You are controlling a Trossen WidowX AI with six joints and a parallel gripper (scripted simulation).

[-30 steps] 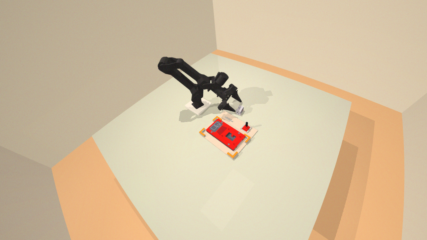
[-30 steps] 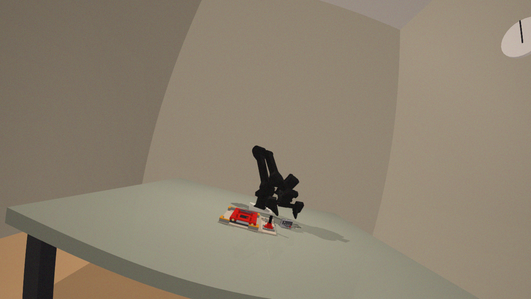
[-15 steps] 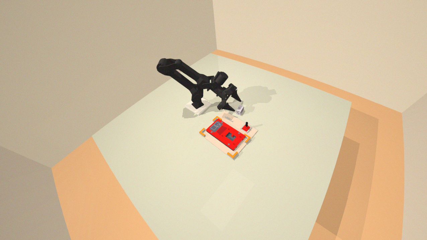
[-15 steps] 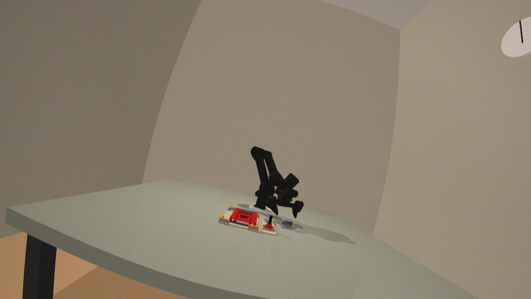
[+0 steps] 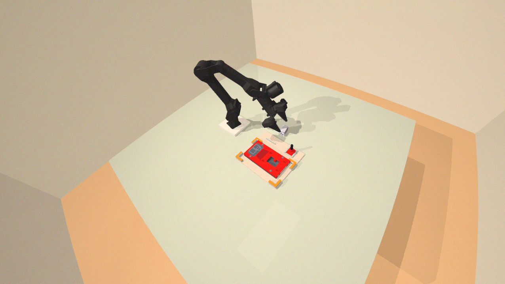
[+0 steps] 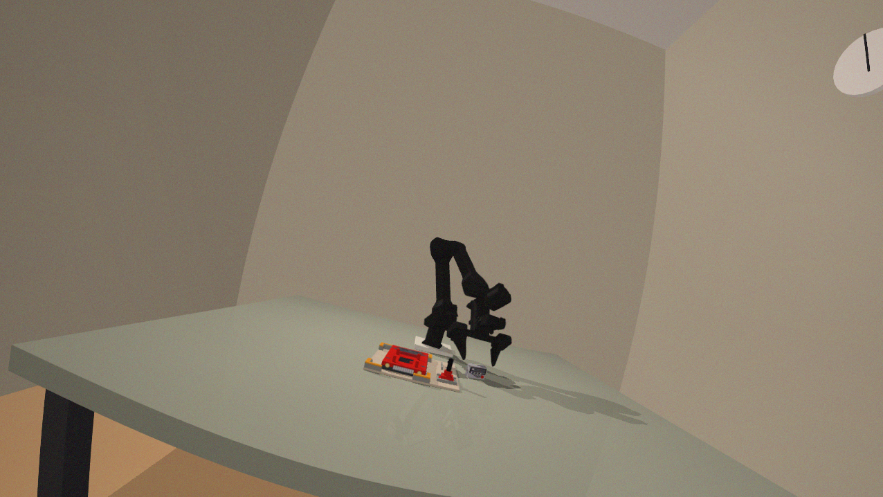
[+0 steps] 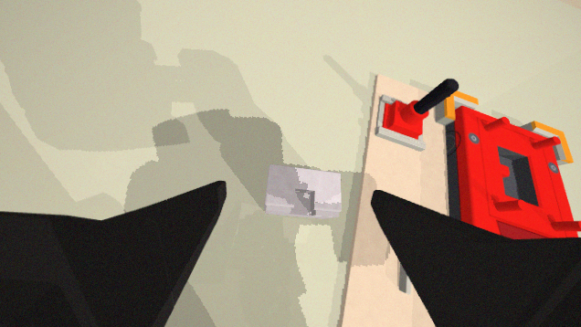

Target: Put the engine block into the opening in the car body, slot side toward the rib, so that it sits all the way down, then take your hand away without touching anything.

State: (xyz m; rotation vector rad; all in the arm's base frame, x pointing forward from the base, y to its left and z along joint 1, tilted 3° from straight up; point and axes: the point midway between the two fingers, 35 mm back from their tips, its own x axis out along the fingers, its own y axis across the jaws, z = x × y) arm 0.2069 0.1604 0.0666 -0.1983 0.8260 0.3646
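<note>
Now: the engine block 2 cm below my gripper tip.
</note>
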